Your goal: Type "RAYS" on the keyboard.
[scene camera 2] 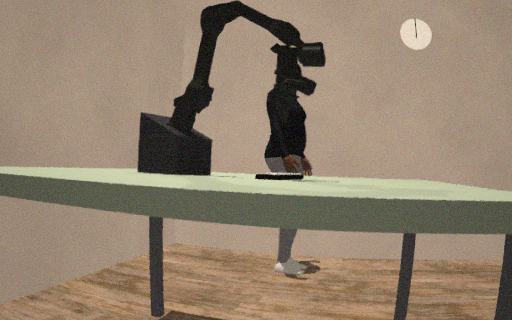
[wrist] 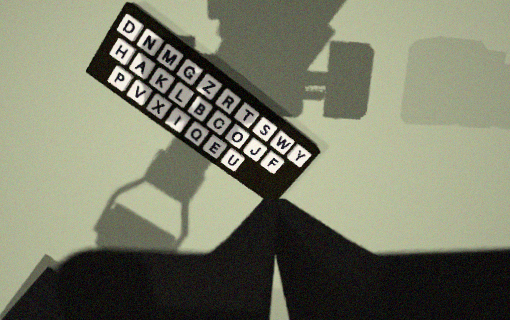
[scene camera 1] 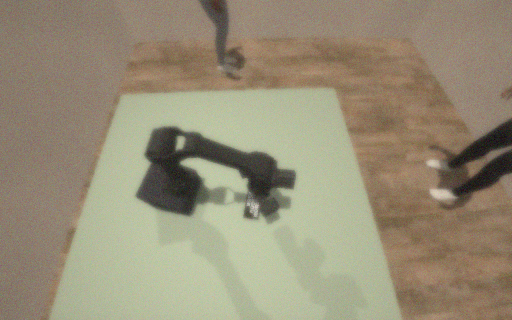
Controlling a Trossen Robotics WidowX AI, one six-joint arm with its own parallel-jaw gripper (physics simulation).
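Places are measured from the arm's base along level axes (x ahead, y left, z up), in metres.
Where they show: gripper, fingertip midpoint: (scene camera 2: 283, 122) (wrist: 273, 210) (scene camera 1: 257, 196); arm's base at its link origin: (scene camera 2: 178, 127) (scene camera 1: 171, 185).
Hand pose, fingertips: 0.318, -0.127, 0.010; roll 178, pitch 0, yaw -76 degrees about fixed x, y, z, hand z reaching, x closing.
Observation:
Things, the pixels of their centre, and the offset from my fingertips, as dx, dy, dz. Level surfaces: height alone.
- black keyboard at the middle of its body: (wrist: 206, 110) (scene camera 2: 281, 176) (scene camera 1: 254, 196) -0.002, +0.045, -0.143
- R key at the middle of its body: (wrist: 228, 101) +0.012, +0.030, -0.137
- Y key at the middle of its body: (wrist: 298, 155) -0.016, -0.039, -0.137
- S key at the middle of its body: (wrist: 264, 129) -0.002, -0.005, -0.137
- pale green table at its surface level: dz -0.152
The black keyboard (scene camera 1: 252, 206) (scene camera 2: 279, 176) (wrist: 199, 107) with white letter keys lies flat on the table, partly covered by the arm in scene camera 1. It runs diagonally in the wrist view, where the R key (wrist: 227, 101), A key (wrist: 141, 65), Y key (wrist: 299, 157) and S key (wrist: 264, 130) are readable. My gripper (wrist: 273, 210) is shut and empty, pointing down. It hangs well above the table; its tips appear at the keyboard's lower right corner in the wrist view. In scene camera 2 its fingers blend into a person's dark top behind.
The pale green table (scene camera 1: 310, 120) (scene camera 2: 375, 192) carries the arm's dark base (scene camera 1: 170, 190) (scene camera 2: 175, 150). A person (scene camera 2: 286, 125) stands behind the table. In scene camera 1, grey legs (scene camera 1: 220, 37) show at the top and black legs (scene camera 1: 482, 167) at the right, both off the table.

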